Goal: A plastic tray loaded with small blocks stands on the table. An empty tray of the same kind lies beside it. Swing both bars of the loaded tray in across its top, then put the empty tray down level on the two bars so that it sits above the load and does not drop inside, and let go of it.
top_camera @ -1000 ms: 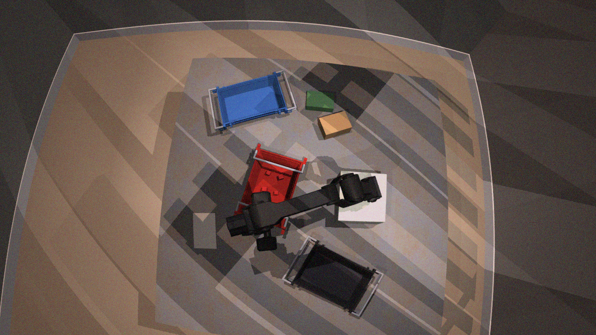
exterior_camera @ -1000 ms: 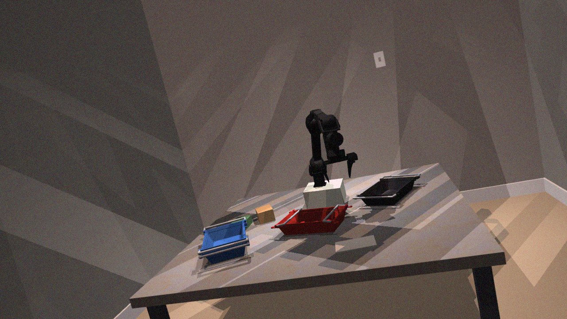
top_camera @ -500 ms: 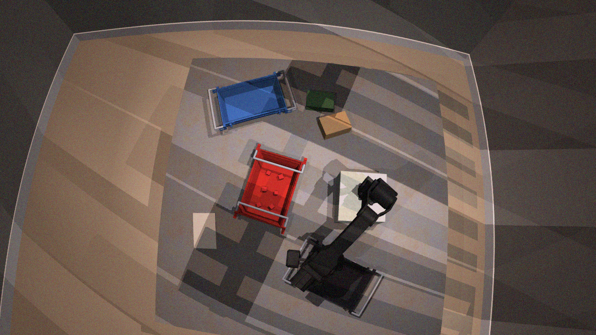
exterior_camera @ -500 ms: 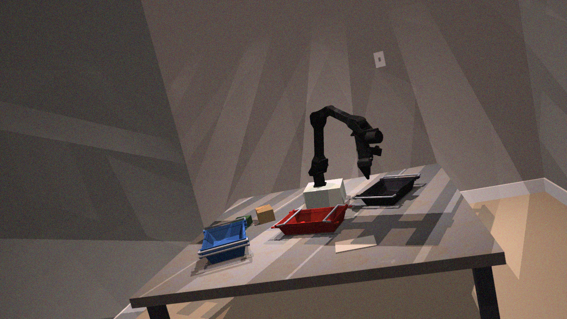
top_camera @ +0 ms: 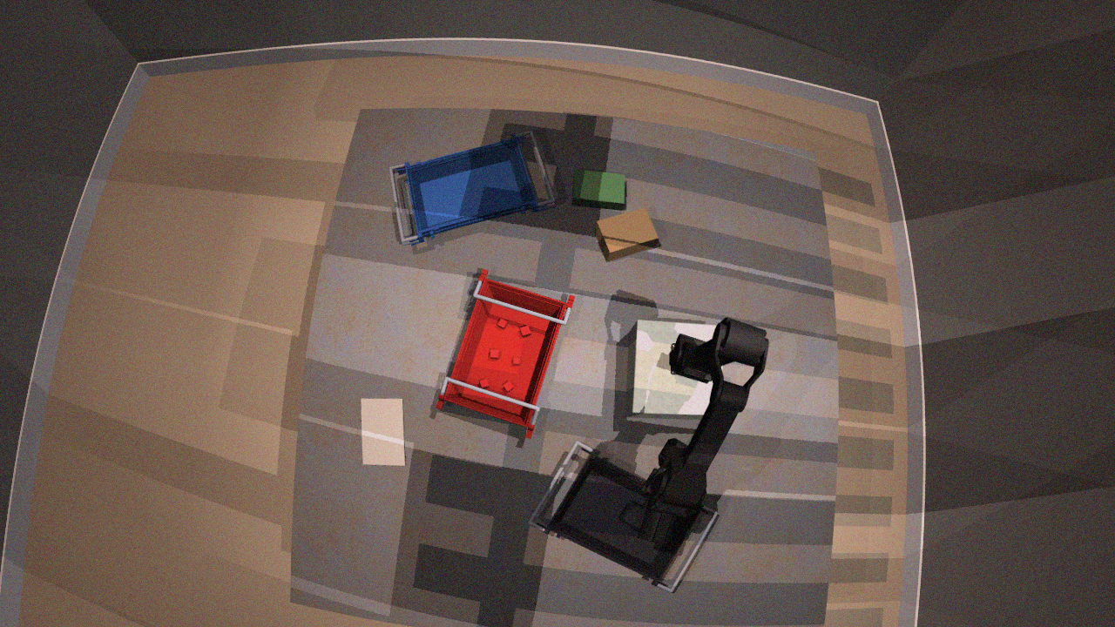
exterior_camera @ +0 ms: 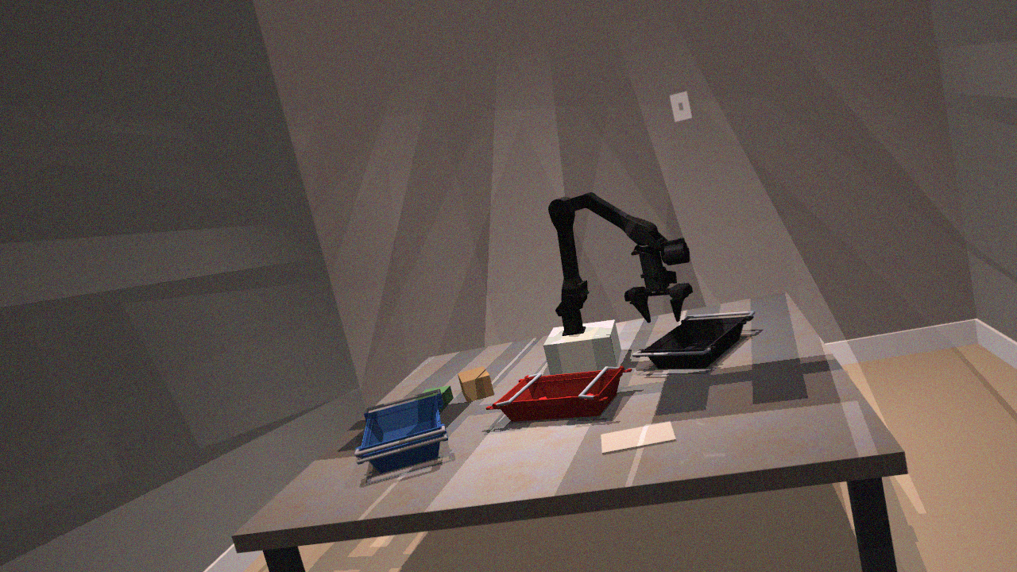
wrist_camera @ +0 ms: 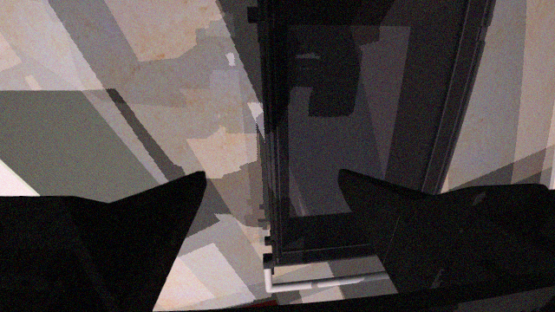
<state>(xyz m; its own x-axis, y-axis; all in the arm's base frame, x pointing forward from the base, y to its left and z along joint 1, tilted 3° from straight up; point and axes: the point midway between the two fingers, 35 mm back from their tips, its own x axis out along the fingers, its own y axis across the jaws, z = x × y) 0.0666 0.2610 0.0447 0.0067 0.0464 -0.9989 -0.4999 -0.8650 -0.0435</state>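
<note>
Right now my gripper tip is 8 cm to the right of the black tray, 5 cm above it and 4 cm short of it. From my gripper tip the other things lie so: orange block (56 cm to the right, 7 cm below, 5 cm ahead); then green block (68 cm to the right, 12 cm ahead, 8 cm below); then pale card (57 cm ahead, 9 cm below, 8 cm to the right).
</note>
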